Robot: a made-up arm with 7 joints. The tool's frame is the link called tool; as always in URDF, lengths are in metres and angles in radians. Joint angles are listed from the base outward.
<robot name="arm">
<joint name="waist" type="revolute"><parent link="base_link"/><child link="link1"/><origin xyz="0 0.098 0"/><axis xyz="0 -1 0"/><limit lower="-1.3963" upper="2"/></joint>
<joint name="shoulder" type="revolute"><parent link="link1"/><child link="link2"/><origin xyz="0 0.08 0"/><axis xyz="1 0 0"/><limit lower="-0.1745" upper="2"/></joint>
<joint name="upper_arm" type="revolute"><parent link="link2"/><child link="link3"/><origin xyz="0 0 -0.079"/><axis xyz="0 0 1"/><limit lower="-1.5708" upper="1.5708"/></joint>
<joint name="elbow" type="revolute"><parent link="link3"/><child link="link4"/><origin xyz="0 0 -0.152"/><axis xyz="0 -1 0"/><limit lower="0" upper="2.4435"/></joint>
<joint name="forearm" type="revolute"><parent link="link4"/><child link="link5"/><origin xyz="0 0 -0.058"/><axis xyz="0 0 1"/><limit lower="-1.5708" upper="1.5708"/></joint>
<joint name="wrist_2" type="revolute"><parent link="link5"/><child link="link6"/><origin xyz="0 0 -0.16"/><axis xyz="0 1 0"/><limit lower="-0.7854" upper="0.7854"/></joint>
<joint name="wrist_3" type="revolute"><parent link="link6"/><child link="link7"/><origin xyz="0 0 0"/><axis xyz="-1 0 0"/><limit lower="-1.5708" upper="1.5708"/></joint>
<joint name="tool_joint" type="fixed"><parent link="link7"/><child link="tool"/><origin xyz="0 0 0"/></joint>
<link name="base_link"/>
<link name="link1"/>
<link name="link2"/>
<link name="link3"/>
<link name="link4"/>
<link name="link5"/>
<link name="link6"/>
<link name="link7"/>
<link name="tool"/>
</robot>
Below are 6 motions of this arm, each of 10 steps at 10 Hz.
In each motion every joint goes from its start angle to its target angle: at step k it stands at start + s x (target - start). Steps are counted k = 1, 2, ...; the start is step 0. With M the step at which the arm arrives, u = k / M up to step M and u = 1 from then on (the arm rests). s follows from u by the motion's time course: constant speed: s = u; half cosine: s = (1 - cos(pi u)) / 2; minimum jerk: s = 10 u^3 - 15 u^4 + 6 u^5.
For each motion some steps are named. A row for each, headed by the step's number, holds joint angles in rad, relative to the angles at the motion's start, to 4 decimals.
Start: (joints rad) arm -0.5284 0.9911 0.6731 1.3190 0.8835 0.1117 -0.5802
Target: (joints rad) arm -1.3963 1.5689 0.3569 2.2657 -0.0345 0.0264 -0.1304
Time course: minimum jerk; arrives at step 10
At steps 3, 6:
3: -0.1415 0.0942 -0.0516 0.1544 -0.1497 -0.0139 0.0734
6: -0.5924 0.3944 -0.2158 0.6462 -0.6266 -0.0582 0.3070

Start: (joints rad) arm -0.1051 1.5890 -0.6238 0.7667 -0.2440 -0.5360 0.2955
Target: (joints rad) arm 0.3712 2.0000 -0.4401 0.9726 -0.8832 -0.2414 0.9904
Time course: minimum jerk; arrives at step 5
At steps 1, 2, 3, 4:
1: 0.0276 0.0238 0.0106 0.0119 -0.0370 0.0171 0.0402
2: 0.1512 0.1305 0.0583 0.0654 -0.2029 0.0935 0.2206
3: 0.3251 0.2805 0.1254 0.1405 -0.4363 0.2011 0.4743
4: 0.4487 0.3872 0.1731 0.1940 -0.6022 0.2775 0.6547

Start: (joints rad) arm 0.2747 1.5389 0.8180 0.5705 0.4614 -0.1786 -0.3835
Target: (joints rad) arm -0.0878 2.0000 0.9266 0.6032 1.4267 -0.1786 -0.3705
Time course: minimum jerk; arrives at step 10
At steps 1, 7, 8, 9, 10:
1: -0.0031 0.0039 0.0009 0.0003 0.0083 0.0000 0.0001
7: -0.3034 0.3859 0.0909 0.0274 0.8079 0.0000 0.0109
8: -0.3415 0.4344 0.1023 0.0308 0.9094 0.0000 0.0122
9: -0.3594 0.4572 0.1077 0.0324 0.9570 0.0000 0.0129
10: -0.3625 0.4611 0.1086 0.0327 0.9653 0.0000 0.0130

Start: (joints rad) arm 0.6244 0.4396 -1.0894 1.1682 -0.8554 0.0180 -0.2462
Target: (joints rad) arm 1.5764 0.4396 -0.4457 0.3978 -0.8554 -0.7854 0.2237
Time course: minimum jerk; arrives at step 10
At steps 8, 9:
8: 0.8969 0.0000 0.6064 -0.7258 0.0000 -0.7569 0.4427
9: 0.9439 0.0000 0.6382 -0.7638 0.0000 -0.7965 0.4659

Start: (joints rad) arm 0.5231 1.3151 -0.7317 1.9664 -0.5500 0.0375 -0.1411
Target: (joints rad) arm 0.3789 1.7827 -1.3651 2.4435 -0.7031 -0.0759 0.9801
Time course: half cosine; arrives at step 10
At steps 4, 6, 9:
4: -0.0498 0.1616 -0.2188 0.1648 -0.0529 -0.0392 0.3874
6: -0.0944 0.3060 -0.4146 0.3123 -0.1002 -0.0742 0.7338
9: -0.1407 0.4562 -0.6179 0.4654 -0.1494 -0.1106 1.0938

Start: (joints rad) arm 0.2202 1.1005 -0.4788 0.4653 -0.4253 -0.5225 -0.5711
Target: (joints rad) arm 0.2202 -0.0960 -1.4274 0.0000 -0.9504 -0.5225 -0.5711
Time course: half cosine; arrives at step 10
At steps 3, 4, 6, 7, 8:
3: 0.0000 -0.2466 -0.1955 -0.0959 -0.1082 0.0000 0.0000
4: 0.0000 -0.4134 -0.3277 -0.1608 -0.1814 0.0000 0.0000
6: 0.0000 -0.7831 -0.6209 -0.3045 -0.3437 0.0000 0.0000
7: 0.0000 -0.9499 -0.7531 -0.3694 -0.4169 0.0000 0.0000
8: 0.0000 -1.0822 -0.8580 -0.4209 -0.4750 0.0000 0.0000

